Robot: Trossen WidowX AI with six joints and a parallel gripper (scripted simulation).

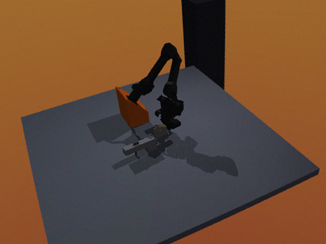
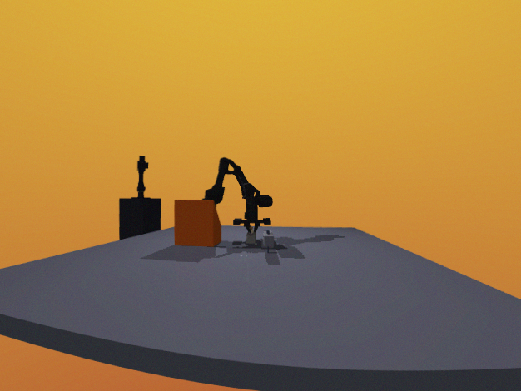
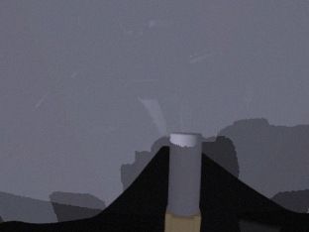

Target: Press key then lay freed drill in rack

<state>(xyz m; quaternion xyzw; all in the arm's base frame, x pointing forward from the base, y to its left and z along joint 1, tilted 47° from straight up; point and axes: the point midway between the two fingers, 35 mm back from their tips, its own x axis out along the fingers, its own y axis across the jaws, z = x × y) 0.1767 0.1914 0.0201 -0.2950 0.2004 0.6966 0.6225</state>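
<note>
My gripper tip is now 4 cm to the left of the drill and 5 cm below it. Also, from my gripper tip: rack 5 cm to the right, 1 cm above; then blue key 11 cm ahead, 23 cm to the right, 5 cm above.
</note>
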